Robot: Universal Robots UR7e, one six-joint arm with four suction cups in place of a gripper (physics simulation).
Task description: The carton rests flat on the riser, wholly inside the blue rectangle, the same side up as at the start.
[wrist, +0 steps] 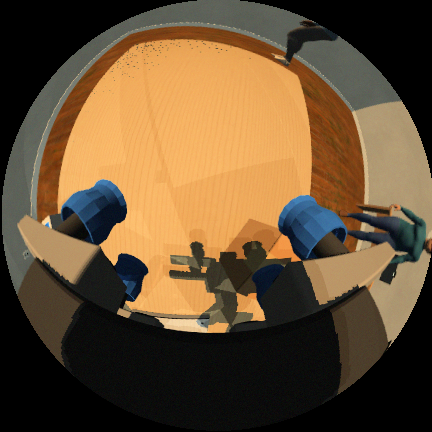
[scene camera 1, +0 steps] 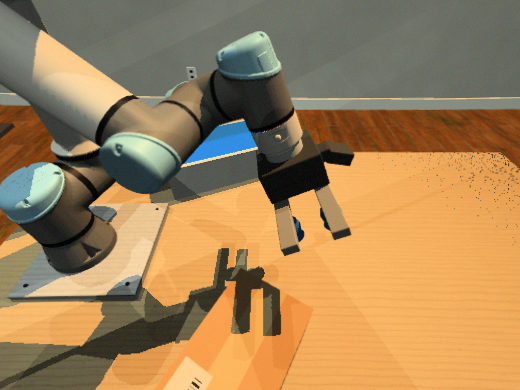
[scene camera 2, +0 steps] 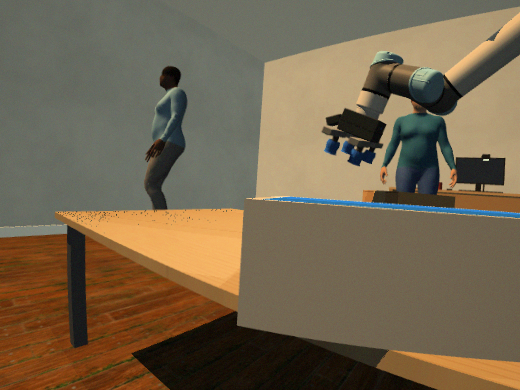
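Seen in the pictures: hand at its tool point: (wrist: 199, 249) (scene camera 1: 306, 203) (scene camera 2: 349, 157); arm's base at its link origin: (scene camera 1: 85, 246).
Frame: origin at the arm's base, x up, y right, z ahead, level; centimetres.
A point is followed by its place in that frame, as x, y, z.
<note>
The orange-brown carton (scene camera 1: 295, 320) @[12.9, 27.0, 49.2] (scene camera 2: 368, 195) @[11.2, 23.9, 50.4] (wrist: 250, 234) @[4.0, 23.1, 49.4] lies on the table with a white barcode label on its top; its near part is cut off in the first scene view. The grey riser (scene camera 1: 220, 176) @[3.0, -22.1, 34.6] (scene camera 2: 350, 270) @[4.8, -44.4, 38.5] stands beyond the arm, with the blue rectangle (scene camera 1: 220, 150) @[10.2, -26.3, 35.2] (scene camera 2: 400, 205) @[10.2, -29.6, 36.2] on its top, partly hidden by the arm in the first scene view. My gripper (scene camera 1: 312, 225) (scene camera 2: 350, 152) (wrist: 205, 240) @[21.6, 9.2, 53.7] is open. Its four blue suction cups hang tilted in the air, holding nothing, apart from the carton, and its shadow falls on the carton and table.
The wooden table (scene camera 1: 425, 250) @[-1.8, 7.2, 89.8] (scene camera 2: 190, 240) @[-1.9, -24.0, 79.5] (wrist: 200, 125) @[-1.9, 9.8, 77.9] reaches far to the right in the first scene view. The arm's pale base plate (scene camera 1: 150, 235) @[0.4, -1.9, 16.1] is at the left. Two people (scene camera 2: 170, 115) (scene camera 2: 420, 145) stand beyond the table. A monitor (scene camera 2: 480, 171) stands behind them.
</note>
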